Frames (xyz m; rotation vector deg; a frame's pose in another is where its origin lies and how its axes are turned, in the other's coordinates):
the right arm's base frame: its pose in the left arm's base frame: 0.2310 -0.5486 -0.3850 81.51 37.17 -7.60
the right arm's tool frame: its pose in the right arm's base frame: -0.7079 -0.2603 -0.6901 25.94 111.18 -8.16
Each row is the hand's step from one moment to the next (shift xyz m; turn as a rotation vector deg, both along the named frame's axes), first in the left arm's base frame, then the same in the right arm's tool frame.
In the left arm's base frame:
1: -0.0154 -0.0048 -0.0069 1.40 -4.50 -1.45
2: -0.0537 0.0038 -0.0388 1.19 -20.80 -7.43
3: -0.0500 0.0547 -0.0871 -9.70 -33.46 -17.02
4: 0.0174 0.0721 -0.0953 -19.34 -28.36 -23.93
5: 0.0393 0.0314 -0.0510 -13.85 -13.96 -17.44
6: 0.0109 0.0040 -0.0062 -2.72 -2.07 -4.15
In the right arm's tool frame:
1: 0.0009 -0.0169 -0.0047 -4.79 -0.57 -1.00
2: 0.0139 -0.0646 0.0058 -19.93 -7.13 -6.42
3: 0.0347 -0.0832 0.0703 -28.46 -23.52 -11.84
4: 0.0136 -0.0337 0.1152 -22.42 -34.35 -8.27
5: -0.0126 0.0038 0.0704 -11.10 -23.74 -2.03
6: -0.0043 0.0052 0.0113 -1.92 -5.00 0.49

